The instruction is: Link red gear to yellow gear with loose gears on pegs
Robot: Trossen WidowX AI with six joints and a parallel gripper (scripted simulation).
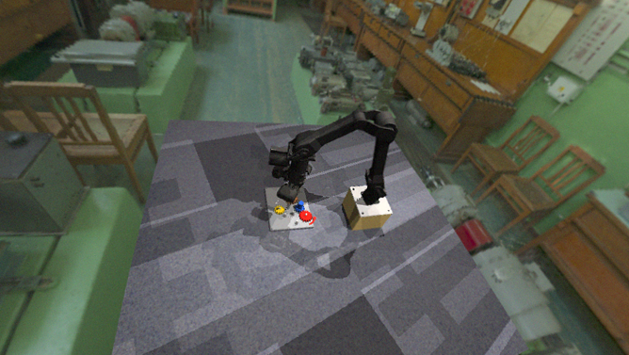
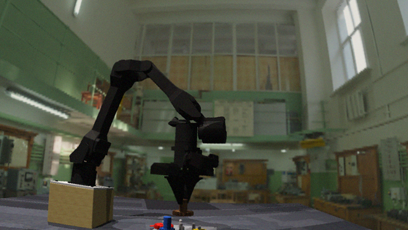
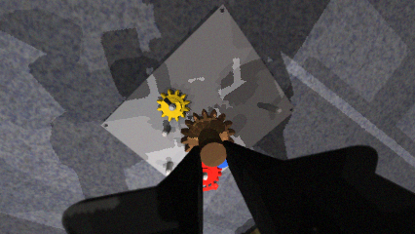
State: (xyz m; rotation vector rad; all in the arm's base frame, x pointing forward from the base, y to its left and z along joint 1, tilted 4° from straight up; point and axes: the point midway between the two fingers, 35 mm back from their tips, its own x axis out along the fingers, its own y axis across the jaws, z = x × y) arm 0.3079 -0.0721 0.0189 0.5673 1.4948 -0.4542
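Right now the brown gear is 1 cm below my gripper tip. Also, from my gripper tip: blue gear: 4 cm behind, 1 cm to the left, 6 cm below; then yellow gear: 4 cm ahead, 1 cm to the left, 7 cm below; then red gear: 5 cm behind, 6 cm to the left, 7 cm below.
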